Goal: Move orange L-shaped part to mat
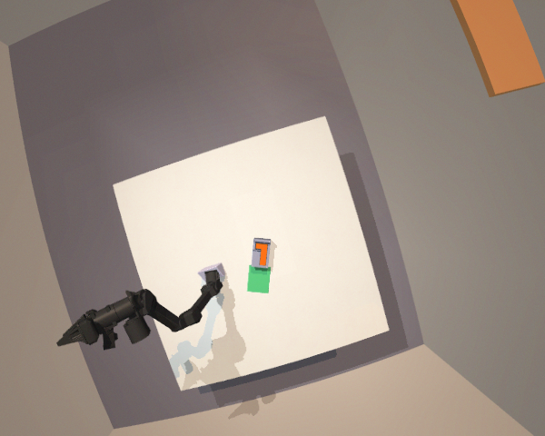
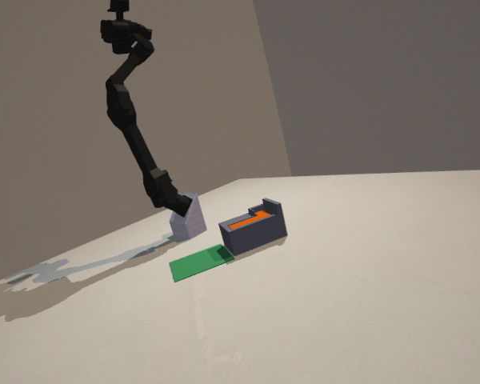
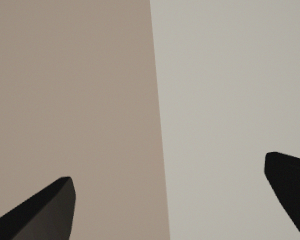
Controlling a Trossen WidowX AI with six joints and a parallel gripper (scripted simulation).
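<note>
Right now the orange L-shaped part is 750 mm below my gripper tip, 530 mm ahead of it and 70 mm to the left of it. From my gripper tip the other things lie so: green mat: 810 mm below, 490 mm ahead, 90 mm to the right.
</note>
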